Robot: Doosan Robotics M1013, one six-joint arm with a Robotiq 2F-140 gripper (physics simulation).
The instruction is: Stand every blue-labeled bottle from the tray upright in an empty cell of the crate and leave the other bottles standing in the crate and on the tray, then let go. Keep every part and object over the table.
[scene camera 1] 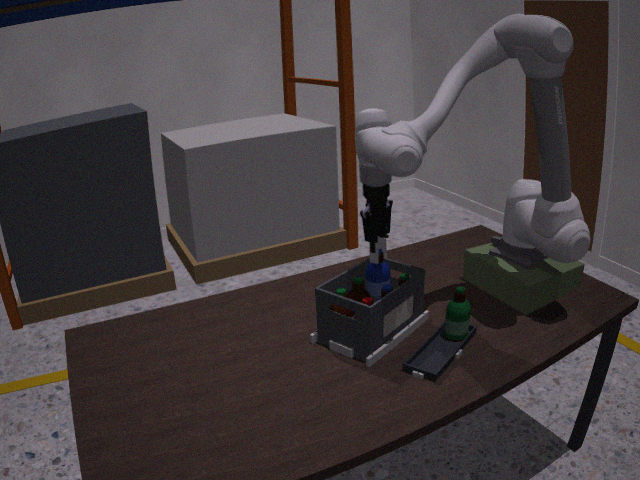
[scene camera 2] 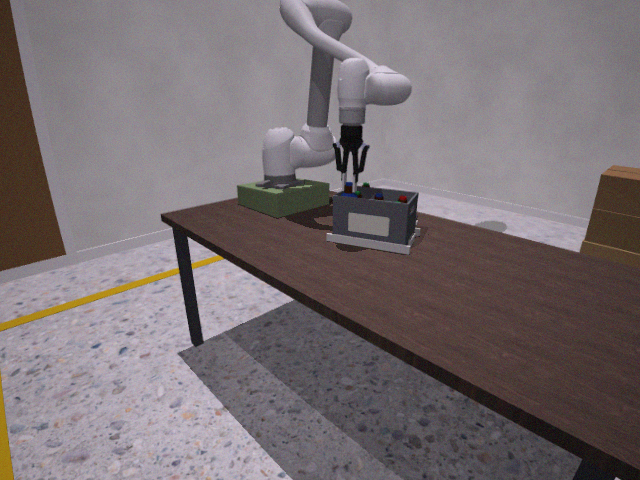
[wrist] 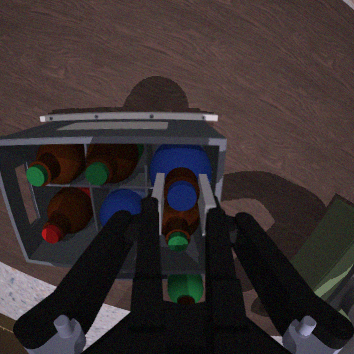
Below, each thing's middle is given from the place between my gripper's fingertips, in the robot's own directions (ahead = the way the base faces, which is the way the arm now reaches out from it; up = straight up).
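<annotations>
Position of the red-capped bottle (wrist: 69,210) relative to my hand: 12 cm to the left of it, 16 cm ahead of it, 10 cm below it.
</annotations>
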